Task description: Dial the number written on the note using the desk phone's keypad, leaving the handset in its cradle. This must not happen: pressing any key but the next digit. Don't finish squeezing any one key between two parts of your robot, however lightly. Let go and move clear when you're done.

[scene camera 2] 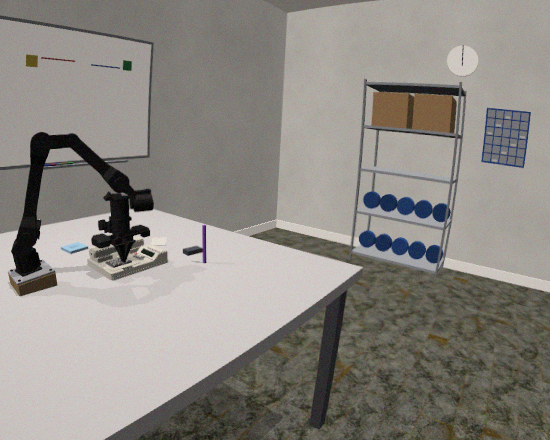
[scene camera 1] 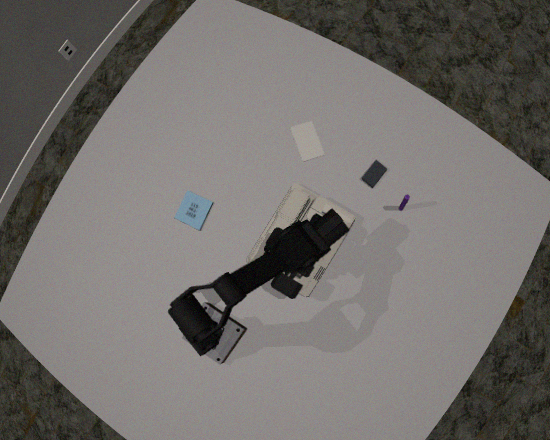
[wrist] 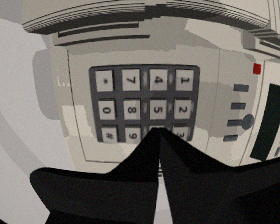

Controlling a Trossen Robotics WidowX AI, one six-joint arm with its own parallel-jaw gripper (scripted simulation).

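Observation:
There's a handset (scene camera 1: 294,206), and a white card (scene camera 1: 305,136) too, though the card is out of frame in the wrist view. You'd also find a beige desk phone (scene camera 1: 320,205), and I see that phone again (scene camera 2: 145,257) and once more (wrist: 230,119). As for my gripper (scene camera 1: 306,260), it also shows (scene camera 2: 123,261), and the wrist view has the gripper as well (wrist: 157,133).

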